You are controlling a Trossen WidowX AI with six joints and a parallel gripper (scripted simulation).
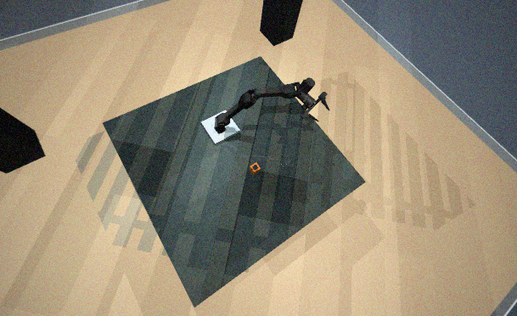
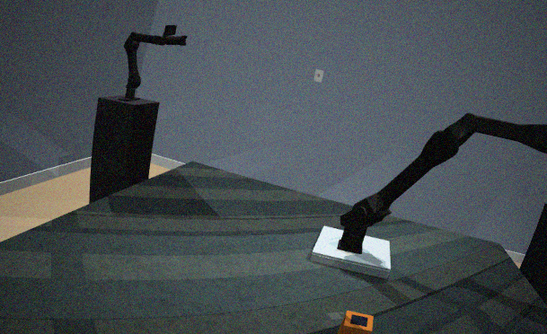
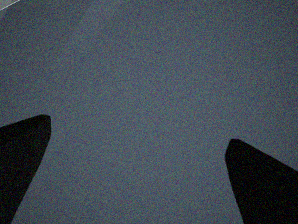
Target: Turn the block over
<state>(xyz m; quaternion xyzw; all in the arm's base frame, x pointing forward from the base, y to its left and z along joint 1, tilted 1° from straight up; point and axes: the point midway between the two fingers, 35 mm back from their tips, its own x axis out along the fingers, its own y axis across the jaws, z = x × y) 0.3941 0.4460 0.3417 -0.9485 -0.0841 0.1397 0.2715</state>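
Right now my gripper tip is 41 cm to the left of the orange block, 34 cm above it and 4 cm past it.
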